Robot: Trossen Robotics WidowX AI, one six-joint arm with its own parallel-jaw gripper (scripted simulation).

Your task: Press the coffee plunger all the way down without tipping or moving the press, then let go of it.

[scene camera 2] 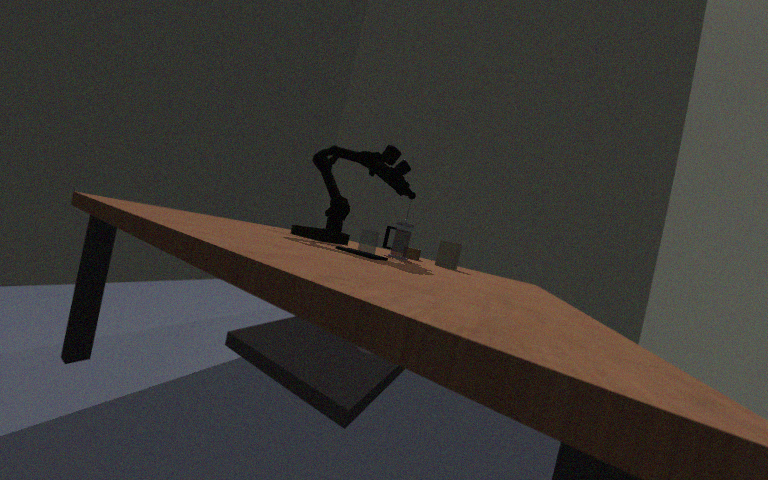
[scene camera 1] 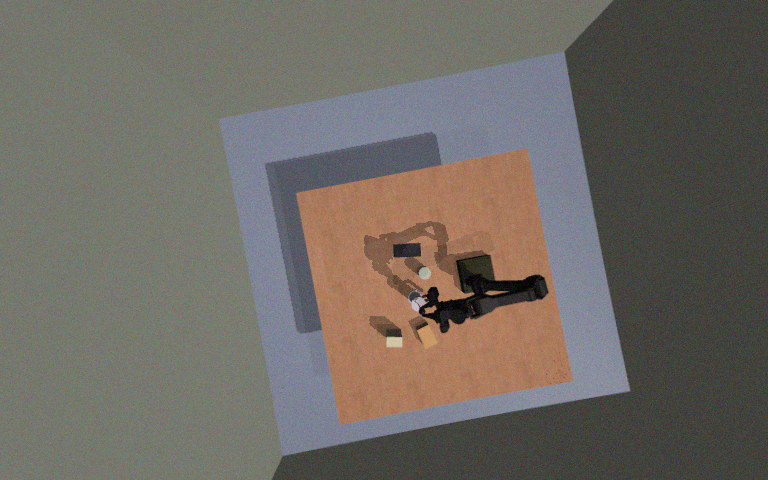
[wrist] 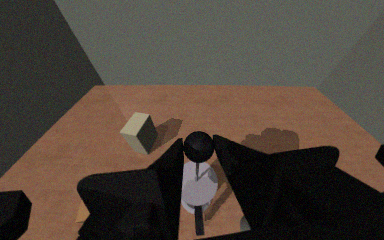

Labels:
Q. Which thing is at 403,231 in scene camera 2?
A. A coffee press.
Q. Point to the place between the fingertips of the gripper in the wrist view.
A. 197,140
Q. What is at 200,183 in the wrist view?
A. A coffee press.

